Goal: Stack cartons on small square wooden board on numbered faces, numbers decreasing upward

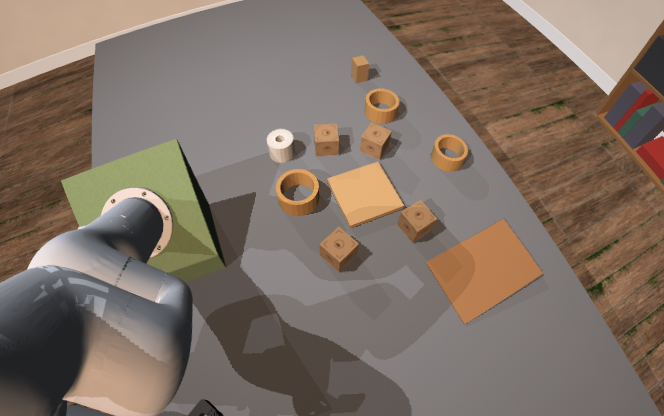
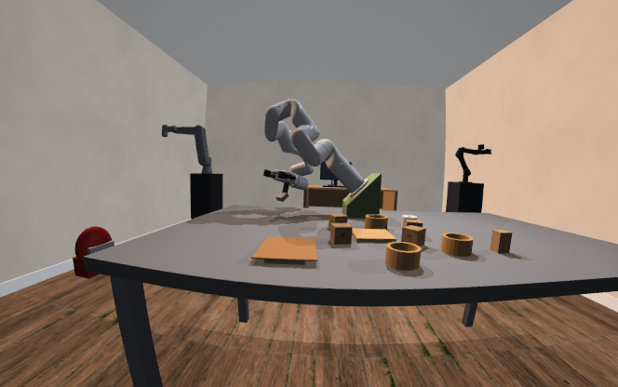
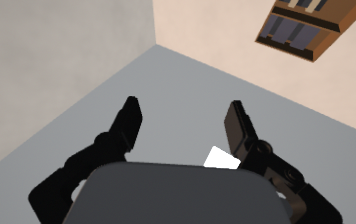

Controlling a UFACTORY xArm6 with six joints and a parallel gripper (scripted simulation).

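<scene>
Now: the square wooden board 43 cm to the left of my hand, 31 cm ahead of it and 19 cm below it. From my hand the other things lie so: small wooden block (78 cm to the left, 43 cm ahead, 16 cm below); white roll (59 cm to the left, 18 cm ahead, 17 cm below).
</scene>
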